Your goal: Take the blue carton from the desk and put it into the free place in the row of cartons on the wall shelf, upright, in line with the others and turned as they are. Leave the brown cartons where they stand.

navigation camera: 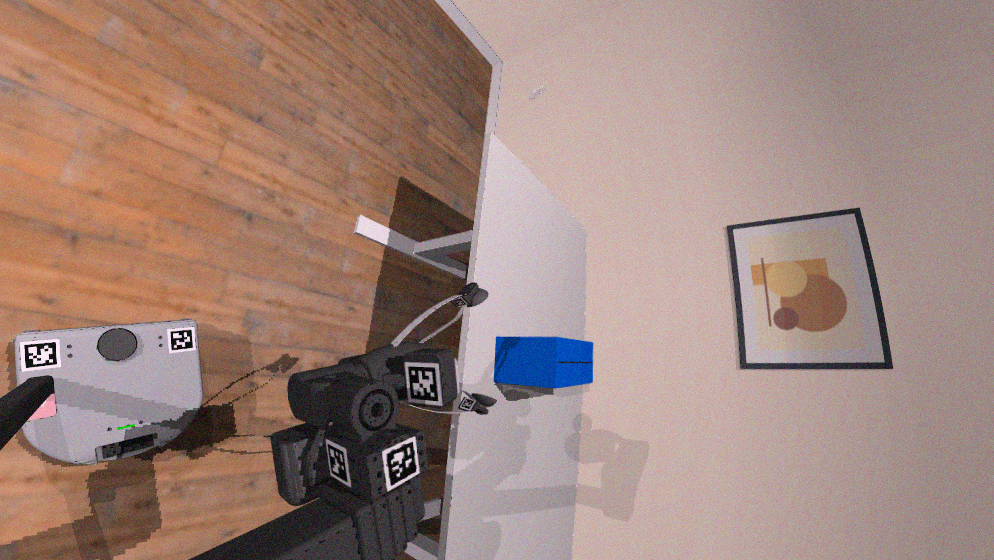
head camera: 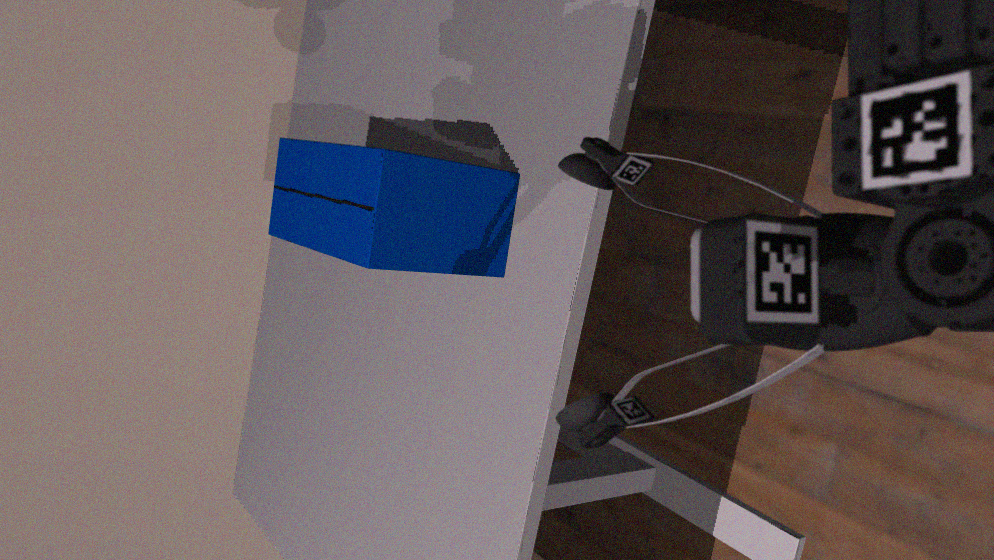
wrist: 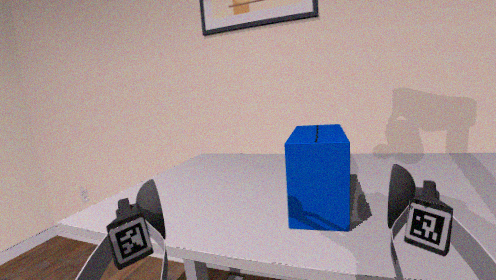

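Pixels of known places: gripper, between the fingertips: (navigation camera: 486, 346) (head camera: 567, 291) (wrist: 271, 194); robot's base, origin of its link: (navigation camera: 118, 342).
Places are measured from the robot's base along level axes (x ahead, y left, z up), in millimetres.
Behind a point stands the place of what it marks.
Note:
The blue carton (head camera: 445, 215) @[x -118, y -708, z 815 mm] (navigation camera: 528, 361) @[x -117, y -708, z 823 mm] (wrist: 318, 185) @[x -118, y -708, z 816 mm] stands upright on the white desk (head camera: 417, 382) @[x 72, y -897, z 720 mm] (navigation camera: 532, 243) @[x 210, y -968, z 720 mm] (wrist: 215, 200) @[x 126, y -891, z 720 mm], with a dark line across its top. My gripper (head camera: 584, 293) @[x -24, y -412, z 927 mm] (navigation camera: 479, 349) @[x -24, y -412, z 927 mm] (wrist: 271, 194) @[x -24, y -412, z 927 mm] is open and empty, its fingers wide apart at the desk's front edge. It is on the near side of the carton and apart from it. In the wrist view the carton shows between the two fingers, closer to the right one. The wall shelf and the brown cartons do not show in these views.
The wall rises behind the desk, with a framed picture (navigation camera: 813, 313) @[x -106, y -1409, z 1553 mm] (wrist: 250, 20) @[x 4, y -1439, z 1334 mm] on it. A desk leg (head camera: 758, 528) (navigation camera: 382, 234) reaches over the wooden floor. My base (navigation camera: 146, 382) @[x -95, y -49, z 160 mm] stands on the floor in the navigation view. Shadows of the arm fall on the desk and wall.

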